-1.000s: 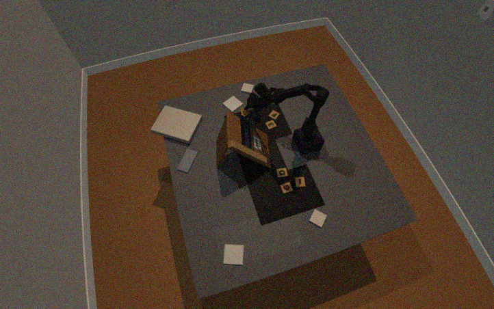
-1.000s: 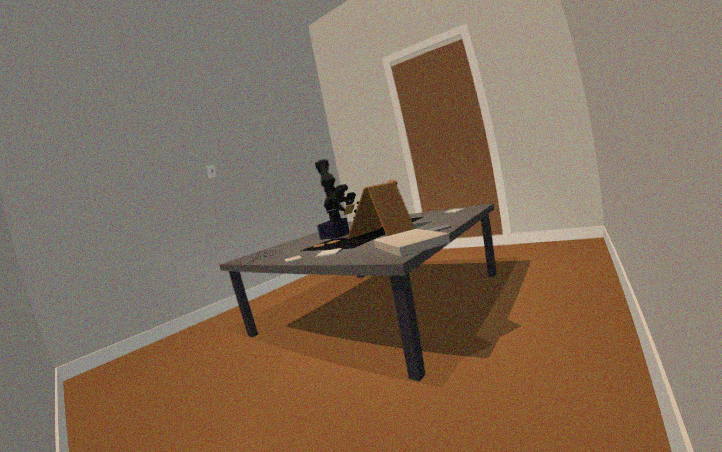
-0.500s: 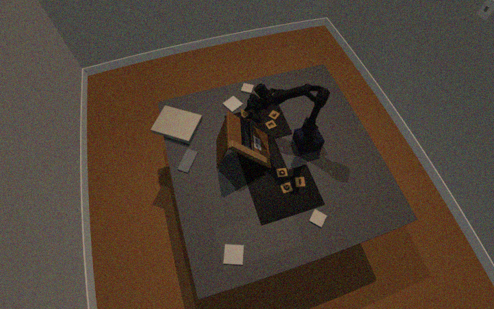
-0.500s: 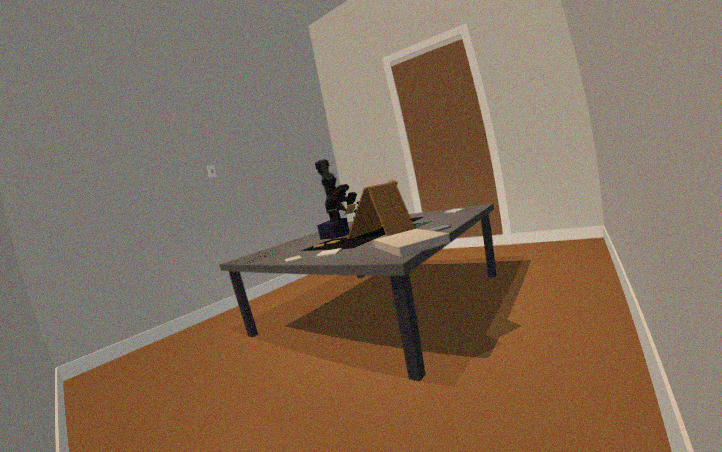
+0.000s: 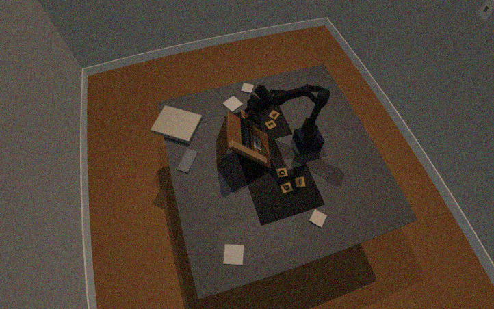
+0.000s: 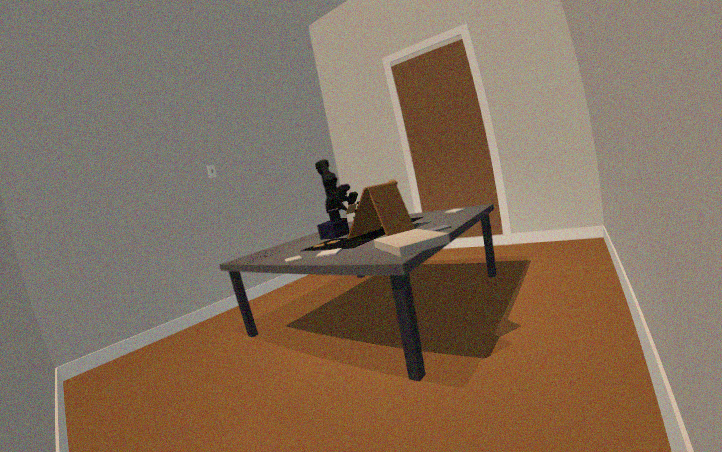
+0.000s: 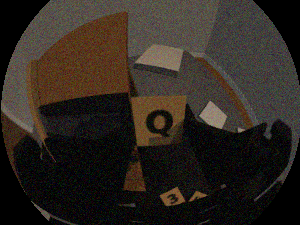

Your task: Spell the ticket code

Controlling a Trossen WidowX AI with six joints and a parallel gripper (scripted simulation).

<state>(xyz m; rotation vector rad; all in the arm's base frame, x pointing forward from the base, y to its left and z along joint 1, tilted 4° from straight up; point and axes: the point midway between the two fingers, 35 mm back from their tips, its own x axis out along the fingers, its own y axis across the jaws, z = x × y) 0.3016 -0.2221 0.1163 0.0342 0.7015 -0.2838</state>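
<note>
Right now the white ticket is 16 cm to the left of my gripper tip, 8 cm below it and 2 cm behind it. The rest, counted from my gripper tip: black mat: 23 cm to the left, 17 cm below, 12 cm behind; grey slab: 40 cm ahead, 17 cm below, 9 cm to the left; letter tile: 23 cm behind, 17 cm below, 6 cm to the right.
</note>
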